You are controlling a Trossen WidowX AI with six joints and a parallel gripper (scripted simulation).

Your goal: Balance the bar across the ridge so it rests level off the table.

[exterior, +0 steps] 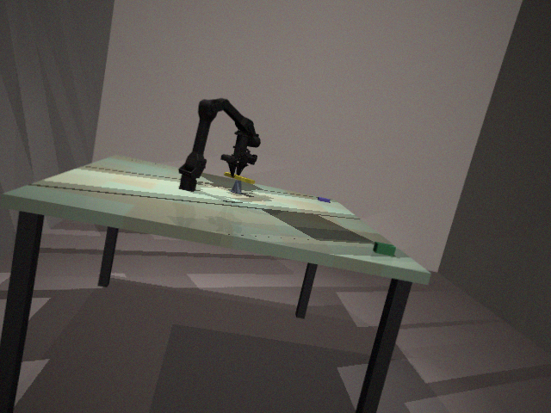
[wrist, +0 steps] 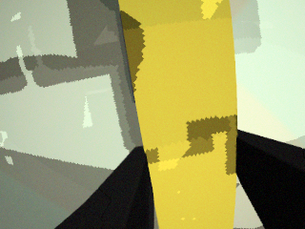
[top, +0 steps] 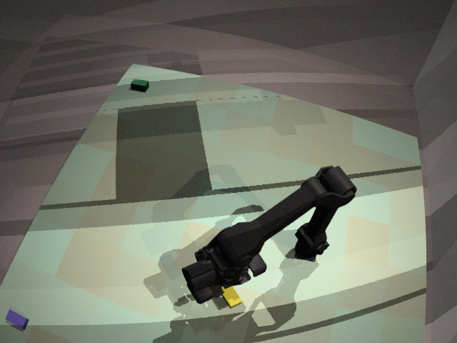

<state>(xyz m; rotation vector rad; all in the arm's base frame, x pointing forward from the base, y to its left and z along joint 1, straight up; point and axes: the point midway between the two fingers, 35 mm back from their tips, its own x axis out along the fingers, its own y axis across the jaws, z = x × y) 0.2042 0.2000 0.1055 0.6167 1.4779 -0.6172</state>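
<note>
Right now my gripper tip is 2 cm short of the yellow bar and 2 cm to the left of it. Round my gripper tip: green block 54 cm ahead, 70 cm to the right, 5 cm below; purple block 54 cm ahead, 30 cm to the left, 6 cm below.
</note>
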